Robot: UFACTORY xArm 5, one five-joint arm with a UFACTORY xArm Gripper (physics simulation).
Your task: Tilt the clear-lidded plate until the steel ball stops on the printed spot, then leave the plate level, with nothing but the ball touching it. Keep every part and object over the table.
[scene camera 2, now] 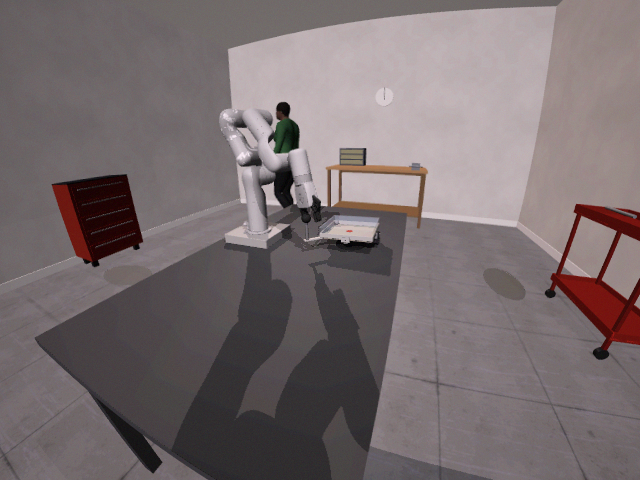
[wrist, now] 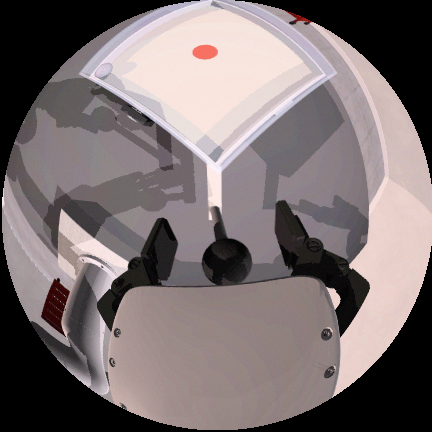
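Observation:
The clear-lidded plate (scene camera 2: 336, 235) (wrist: 240, 95) is a pale tray with raised walls. Its red printed spot (scene camera 2: 349, 230) (wrist: 205, 52) lies near the middle of the floor. The steel ball (wrist: 103, 70) rests in the left corner in the wrist view, away from the spot. A pale arm (scene camera 2: 313, 239) (wrist: 214, 185) runs from the plate's near corner to a thin upright stem with a black ball knob (scene camera 2: 306, 218) (wrist: 227, 261). My gripper (scene camera 2: 311, 211) (wrist: 221, 223) is open, its fingers on either side of the knob with gaps between, gripping nothing.
The dark table (scene camera 2: 206, 330) carries the robot's white base (scene camera 2: 248, 238) left of the plate. A person in green (scene camera 2: 287, 136) stands behind the arm. A wooden bench (scene camera 2: 382, 169) is at the back, a red drawer cabinet (scene camera 2: 105, 217) at left and a red cart (scene camera 2: 594, 289) at right.

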